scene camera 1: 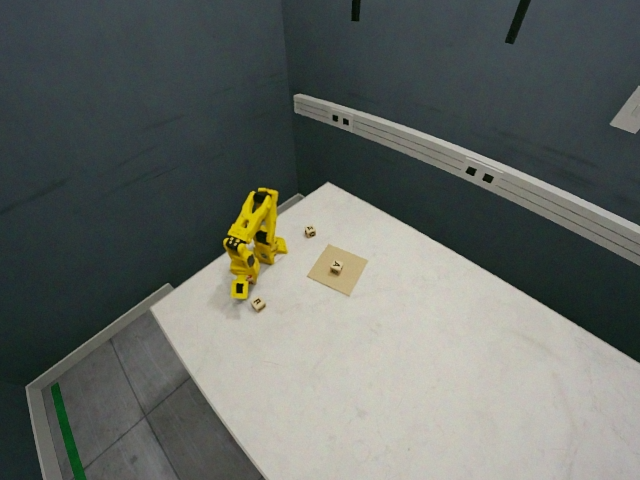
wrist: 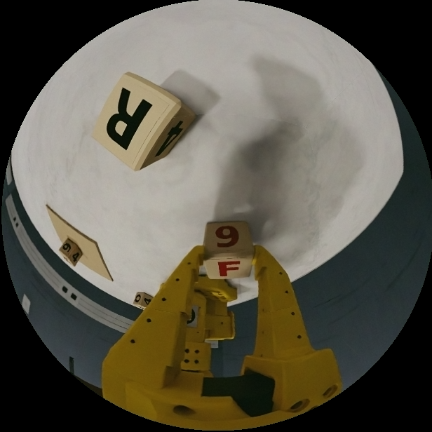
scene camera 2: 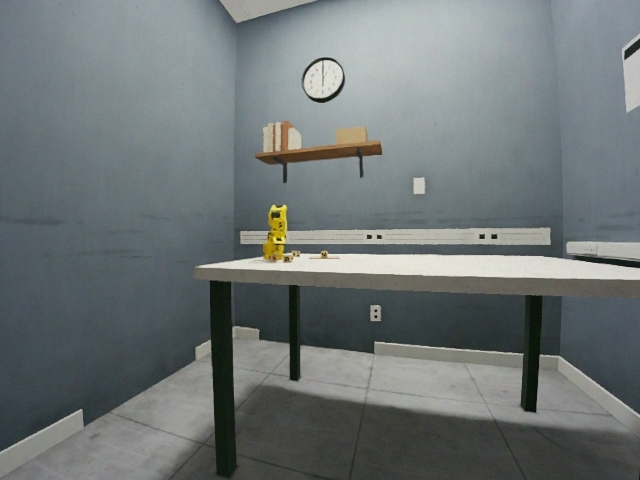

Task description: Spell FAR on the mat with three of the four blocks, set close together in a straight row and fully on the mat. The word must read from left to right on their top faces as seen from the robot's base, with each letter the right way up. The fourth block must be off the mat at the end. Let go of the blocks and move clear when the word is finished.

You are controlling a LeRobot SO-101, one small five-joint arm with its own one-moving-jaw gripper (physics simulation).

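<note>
My gripper (scene camera 1: 250,281) (wrist: 229,256) is shut on the F block (wrist: 229,268), its two jaws pressing on opposite sides; red F and 9 faces show in the wrist view. Whether the block touches the table is hard to tell. The R block (scene camera 1: 258,304) (scene camera 2: 288,258) (wrist: 127,117) stands on the table beside the gripper, R face up, apart from the F block. The A block (scene camera 1: 336,267) (scene camera 2: 324,254) (wrist: 71,251) stands near the middle of the tan mat (scene camera 1: 356,263) (wrist: 95,257), A face up. The fourth block (scene camera 1: 310,231) (scene camera 2: 295,253) (wrist: 143,300) stands off the mat; its top letter is unclear.
The white table (scene camera 1: 413,361) (scene camera 2: 439,268) carries the arm near one corner. Its edge runs behind the arm's base, close to the wall. The fourth block is on the far side of the arm from the R block.
</note>
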